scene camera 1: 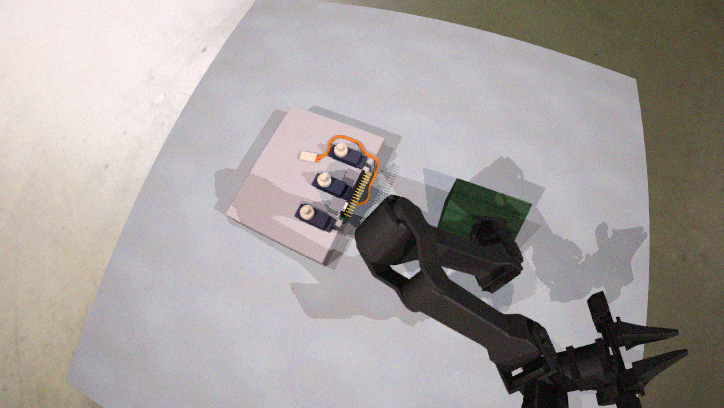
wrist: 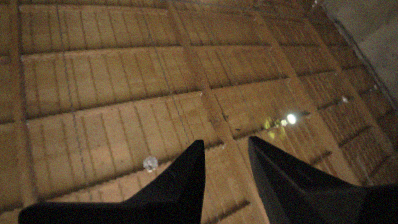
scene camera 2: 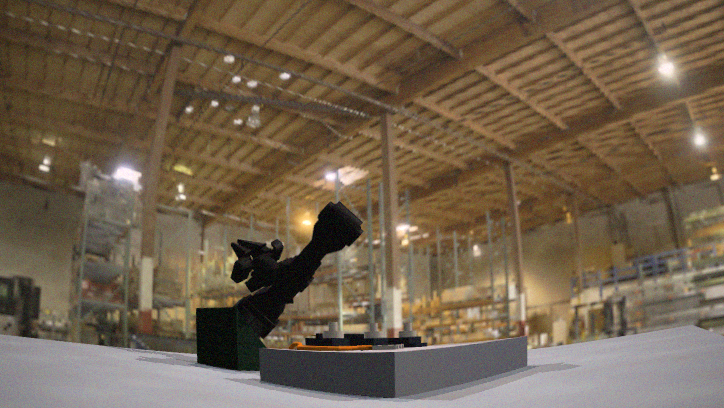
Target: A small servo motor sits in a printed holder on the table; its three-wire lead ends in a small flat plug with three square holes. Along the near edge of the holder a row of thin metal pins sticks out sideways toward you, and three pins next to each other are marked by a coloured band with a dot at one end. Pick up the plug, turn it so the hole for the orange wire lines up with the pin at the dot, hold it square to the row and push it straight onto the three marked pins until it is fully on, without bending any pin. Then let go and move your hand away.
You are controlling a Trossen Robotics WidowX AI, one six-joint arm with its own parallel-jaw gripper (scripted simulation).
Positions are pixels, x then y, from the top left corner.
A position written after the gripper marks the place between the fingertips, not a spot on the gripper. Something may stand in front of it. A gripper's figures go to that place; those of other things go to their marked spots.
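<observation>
Gripper [scene camera 1: 683, 341], 0.53 m from the lens. Pale holder [scene camera 1: 279, 182], 0.72 m from the lens.
</observation>
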